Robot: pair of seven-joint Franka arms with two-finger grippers.
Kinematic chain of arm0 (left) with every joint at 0, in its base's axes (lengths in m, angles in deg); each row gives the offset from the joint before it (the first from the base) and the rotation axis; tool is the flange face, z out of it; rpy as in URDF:
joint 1: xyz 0 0 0.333 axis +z
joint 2: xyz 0 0 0 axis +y
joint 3: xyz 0 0 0.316 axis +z
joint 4: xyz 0.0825 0 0 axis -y
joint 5: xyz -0.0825 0 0.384 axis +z
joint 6: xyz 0 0 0 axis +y
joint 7: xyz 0.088 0 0 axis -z
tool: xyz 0 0 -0.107 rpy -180 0 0
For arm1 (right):
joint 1: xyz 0 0 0.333 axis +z
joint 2: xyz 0 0 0 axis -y
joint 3: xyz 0 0 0.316 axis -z
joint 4: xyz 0.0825 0 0 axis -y
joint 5: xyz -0.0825 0 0.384 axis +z
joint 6: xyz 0 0 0 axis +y
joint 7: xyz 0.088 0 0 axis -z
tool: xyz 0 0 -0.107 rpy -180 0 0
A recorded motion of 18 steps. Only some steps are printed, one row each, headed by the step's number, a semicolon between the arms.
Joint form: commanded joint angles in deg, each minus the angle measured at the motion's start. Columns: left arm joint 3, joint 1, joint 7, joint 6, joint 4, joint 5, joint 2; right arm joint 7, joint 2, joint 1, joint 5, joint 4, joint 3, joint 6.
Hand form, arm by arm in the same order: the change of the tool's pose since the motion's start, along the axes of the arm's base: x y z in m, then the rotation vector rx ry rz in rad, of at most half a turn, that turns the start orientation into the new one. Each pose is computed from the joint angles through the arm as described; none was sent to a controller.
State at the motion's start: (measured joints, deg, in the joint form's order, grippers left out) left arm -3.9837 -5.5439 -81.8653 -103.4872 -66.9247 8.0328 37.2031; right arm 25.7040 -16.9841 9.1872 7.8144 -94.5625 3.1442 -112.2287
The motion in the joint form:
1: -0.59 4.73 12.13 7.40 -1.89 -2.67 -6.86; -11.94 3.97 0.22 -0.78 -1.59 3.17 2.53
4: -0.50 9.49 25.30 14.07 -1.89 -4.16 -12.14; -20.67 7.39 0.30 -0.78 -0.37 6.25 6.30
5: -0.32 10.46 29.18 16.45 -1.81 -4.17 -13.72; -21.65 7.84 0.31 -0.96 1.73 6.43 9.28
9: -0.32 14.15 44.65 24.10 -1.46 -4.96 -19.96; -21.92 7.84 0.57 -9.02 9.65 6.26 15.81
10: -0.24 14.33 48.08 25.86 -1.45 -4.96 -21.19; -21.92 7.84 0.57 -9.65 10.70 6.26 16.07
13: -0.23 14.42 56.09 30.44 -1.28 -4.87 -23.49; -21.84 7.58 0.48 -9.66 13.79 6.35 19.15
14: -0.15 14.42 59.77 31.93 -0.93 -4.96 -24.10; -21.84 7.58 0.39 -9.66 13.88 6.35 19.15
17: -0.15 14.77 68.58 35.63 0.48 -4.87 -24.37; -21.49 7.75 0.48 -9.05 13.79 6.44 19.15
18: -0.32 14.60 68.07 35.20 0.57 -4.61 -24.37; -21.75 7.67 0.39 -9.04 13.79 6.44 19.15
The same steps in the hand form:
1: -0.0261 0.0528 0.0595 -0.0398 0.0628 -0.1197; -0.0146 -0.0326 0.0275 -0.0207 -0.0211 0.1663
4: -0.0535 0.1090 0.1136 -0.0683 0.0994 -0.2567; -0.0265 -0.0635 0.0696 -0.0245 -0.0522 0.2730
5: -0.0641 0.1217 0.1294 -0.0706 0.1158 -0.3024; -0.0293 -0.0647 0.0874 -0.0244 -0.0466 0.2936
9: -0.1082 0.1582 0.1922 -0.0970 0.1440 -0.5030; -0.0309 -0.0708 0.1434 -0.1642 -0.0507 0.3338
10: -0.1180 0.1597 0.2033 -0.1017 0.1558 -0.5569; -0.0306 -0.0717 0.1519 -0.1772 -0.0626 0.3339
13: -0.1392 0.1585 0.2230 -0.1210 0.1976 -0.6899; -0.0333 -0.0730 0.1700 -0.1779 -0.0578 0.3281
14: -0.1457 0.1583 0.2301 -0.1304 0.2081 -0.7516; -0.0332 -0.0739 0.1708 -0.1781 -0.0592 0.3264
17: -0.1561 0.1613 0.2391 -0.1596 0.2442 -0.8942; -0.0341 -0.0729 0.1718 -0.1675 -0.0622 0.3198
18: -0.1549 0.1589 0.2404 -0.1500 0.2385 -0.8904; -0.0337 -0.0738 0.1709 -0.1674 -0.0608 0.3229

